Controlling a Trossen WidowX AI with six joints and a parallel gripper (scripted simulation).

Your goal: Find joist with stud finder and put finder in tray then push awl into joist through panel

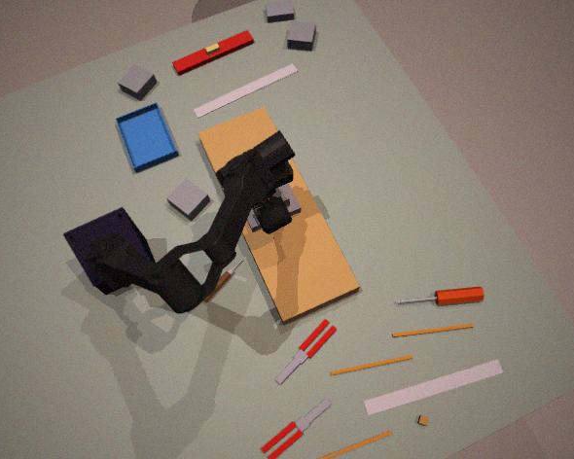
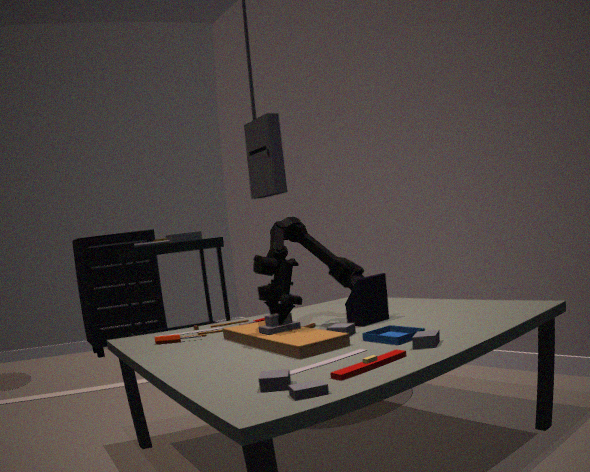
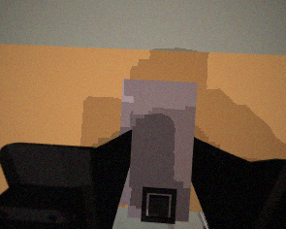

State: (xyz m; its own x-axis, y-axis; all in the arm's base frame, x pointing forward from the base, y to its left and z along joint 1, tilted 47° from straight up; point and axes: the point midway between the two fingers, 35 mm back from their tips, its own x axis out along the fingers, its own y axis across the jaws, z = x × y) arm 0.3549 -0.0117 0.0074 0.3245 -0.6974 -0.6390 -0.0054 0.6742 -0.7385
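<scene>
Now: the square light 40 mm behind my gripper tip and 30 mm above it. From my gripper tip the other things lie so: awl 160 mm behind, 100 mm to the right, 60 mm below; then stud finder 20 mm behind, 20 mm above; then blue tray 340 mm to the left, 220 mm behind, 50 mm below.
</scene>
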